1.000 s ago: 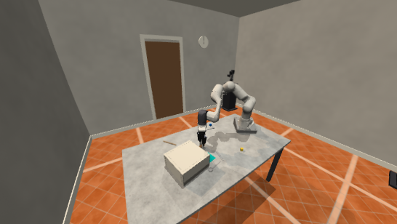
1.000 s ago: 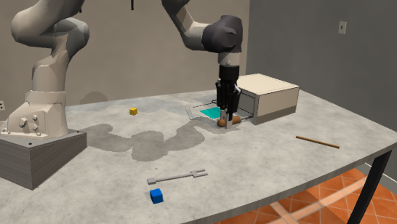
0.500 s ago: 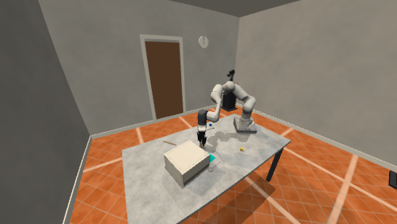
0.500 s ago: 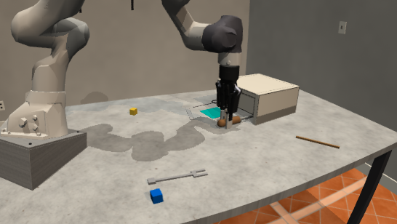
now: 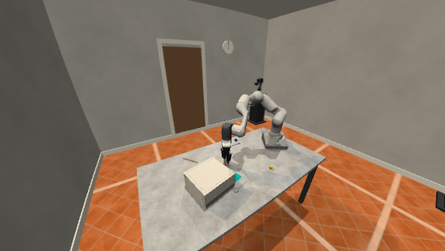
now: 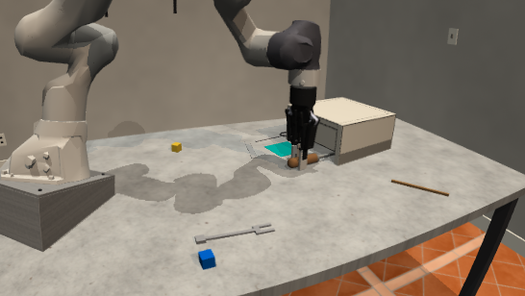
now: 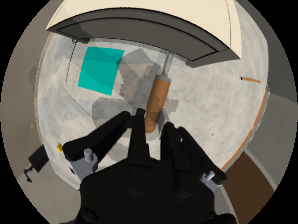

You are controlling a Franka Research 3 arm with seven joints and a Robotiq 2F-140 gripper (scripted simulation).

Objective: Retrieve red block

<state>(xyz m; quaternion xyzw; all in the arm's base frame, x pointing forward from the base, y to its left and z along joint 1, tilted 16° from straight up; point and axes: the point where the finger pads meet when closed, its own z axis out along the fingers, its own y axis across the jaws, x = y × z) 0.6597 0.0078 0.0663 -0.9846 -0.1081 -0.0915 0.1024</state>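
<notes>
The teal square lies 20 mm ahead of my hand, 160 mm to the left of it and 40 mm below it. Round my hand: thin brown stick (280 mm ahead, 250 mm to the right, 30 mm below); hook tool (140 mm ahead, 70 mm to the left, 20 mm below); red block (220 mm ahead, 160 mm to the left, 20 mm below).
</notes>
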